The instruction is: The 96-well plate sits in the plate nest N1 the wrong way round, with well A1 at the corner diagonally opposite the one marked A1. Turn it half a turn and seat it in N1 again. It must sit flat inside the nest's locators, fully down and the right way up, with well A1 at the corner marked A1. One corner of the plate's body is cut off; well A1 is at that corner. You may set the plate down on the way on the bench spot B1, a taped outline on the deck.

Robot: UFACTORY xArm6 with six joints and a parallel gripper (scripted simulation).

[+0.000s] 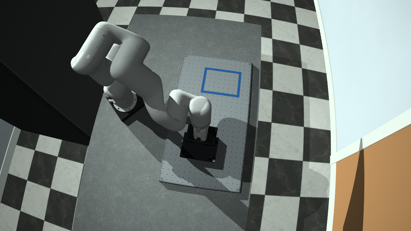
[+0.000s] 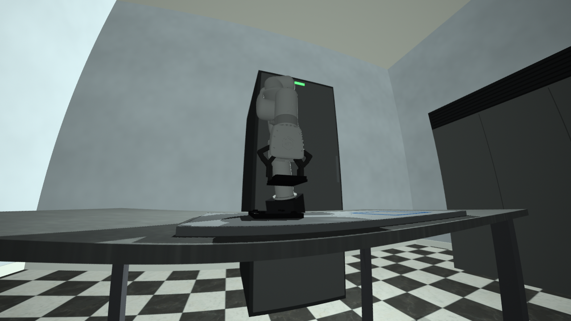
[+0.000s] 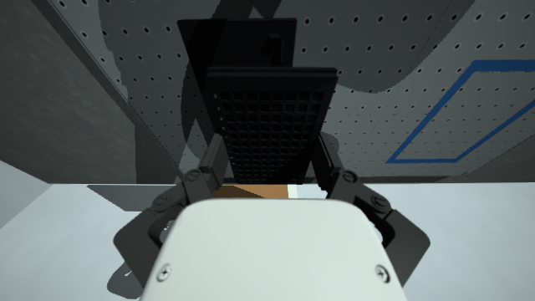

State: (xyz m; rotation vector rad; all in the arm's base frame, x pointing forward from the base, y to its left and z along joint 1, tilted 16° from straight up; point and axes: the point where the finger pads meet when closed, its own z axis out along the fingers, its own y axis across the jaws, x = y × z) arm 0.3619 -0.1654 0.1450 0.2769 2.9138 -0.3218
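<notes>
Now: hand 1 cm past the black plate nest N1, 3 cm to the left of it and 10 cm above it. Also, from my hand: black 96-well plate 1 cm below; then small white A1 mark 5 cm ahead, 10 cm to the right, 10 cm below.
</notes>
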